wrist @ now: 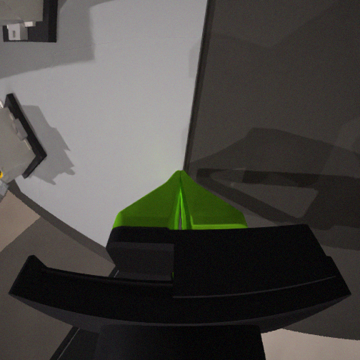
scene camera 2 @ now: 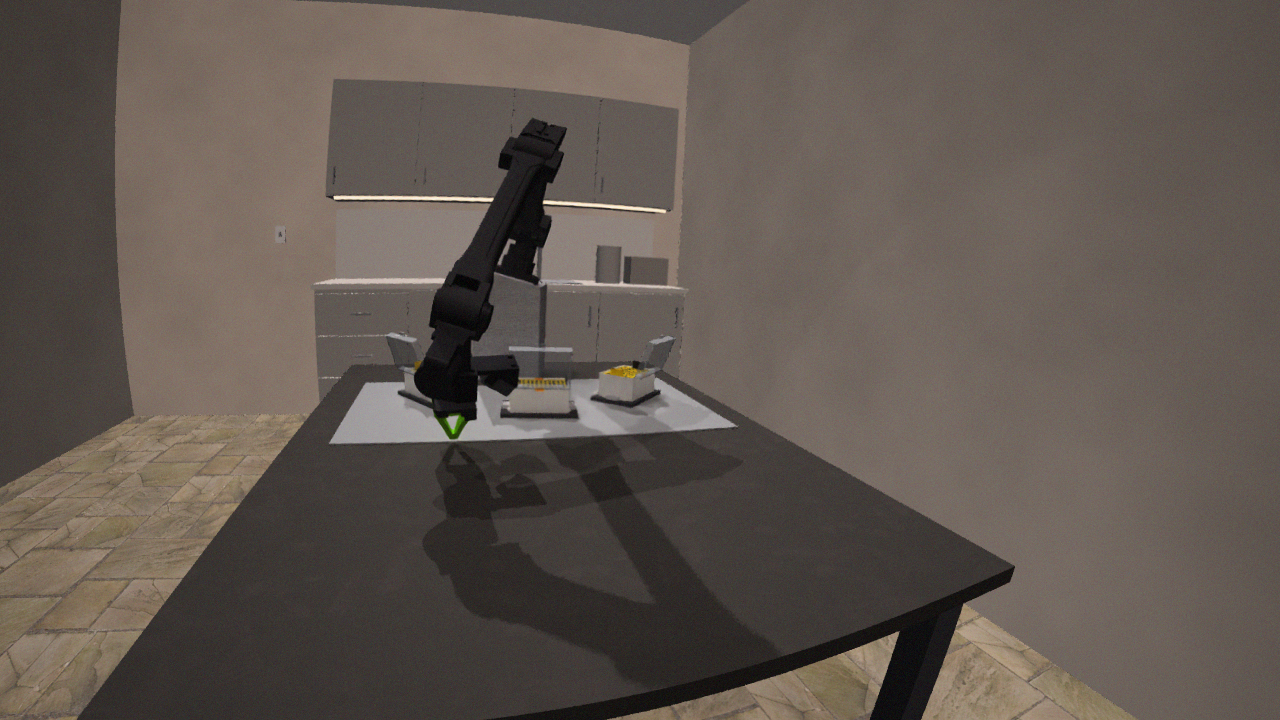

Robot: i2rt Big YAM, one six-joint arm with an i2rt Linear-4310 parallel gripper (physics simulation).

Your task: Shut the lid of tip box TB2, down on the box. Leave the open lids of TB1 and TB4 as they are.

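Places are measured from the arm's base along level axes (x left, y back, z up), in millimetres.
Pixels of known places: gripper, fingertip midpoint: (scene camera 2: 453, 438); arm's base, link origin: (scene camera 2: 514, 276).
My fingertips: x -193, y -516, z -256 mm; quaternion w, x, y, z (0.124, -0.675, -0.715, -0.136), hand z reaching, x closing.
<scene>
Ahead of a thing's pixels: the offset from my fingertips to its top centre. "*": to the spot under its first point. Level surfaces: height alone.
Tip box TB2 @[* dx -69, dy +288, dz +26 mm] (scene camera 2: 414, 385) (wrist: 14, 145) stands at the left of the mat in the scene view, partly hidden by the arm. Its grey lid @[* dx -92, dy +254, dz +110 mm] (scene camera 2: 402, 350) is tilted up, open. In the wrist view part of the box shows at the left edge, on its dark base. My gripper (scene camera 2: 453, 436) (wrist: 179, 176) is shut and empty, its green tips together, pointing down low over the mat's front edge, nearer the camera than TB2 and apart from it. Two other boxes, the middle one @[dx +192, dy +174, dz +60 mm] (scene camera 2: 539, 399) and the right one @[dx +408, dy +250, dz +60 mm] (scene camera 2: 625, 385), have raised lids; their labels cannot be read.
The pale mat @[dz -6 mm] (scene camera 2: 366, 429) (wrist: 135, 100) lies on the dark table @[dz -9 mm] (scene camera 2: 537, 573). Part of another box's dark base (wrist: 49, 30) shows at the wrist view's top left. The arm's grey pedestal (scene camera 2: 523, 322) stands behind the mat, with kitchen cabinets (scene camera 2: 465, 134) beyond.
</scene>
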